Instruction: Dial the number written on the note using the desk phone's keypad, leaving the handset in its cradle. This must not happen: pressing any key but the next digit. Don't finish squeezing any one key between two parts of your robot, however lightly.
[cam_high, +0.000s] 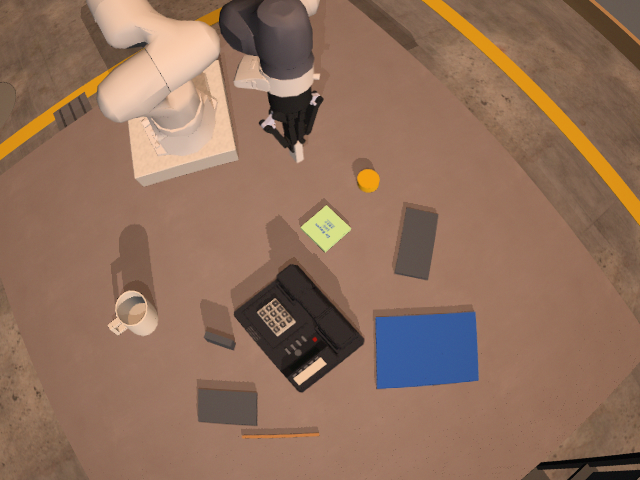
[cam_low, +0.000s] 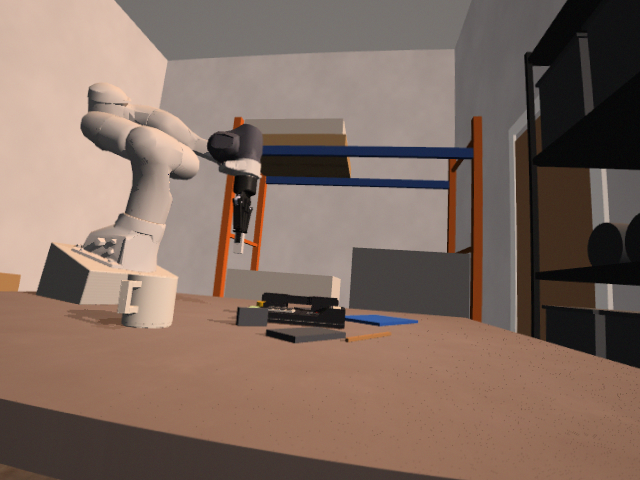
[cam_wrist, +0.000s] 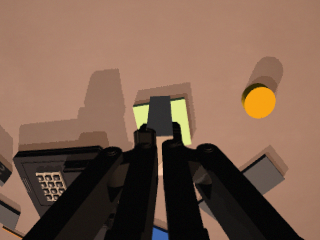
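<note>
Now: hand 220 mm short of the handset, 160 mm to the left of it and 160 mm above it. From my hand the other things lie so: blue mat (440 mm ahead, 200 mm below, 60 mm to the right); then grey block (350 mm to the right, 190 mm below, 130 mm ahead); then note (200 mm below, 100 mm ahead, 20 mm to the right).
</note>
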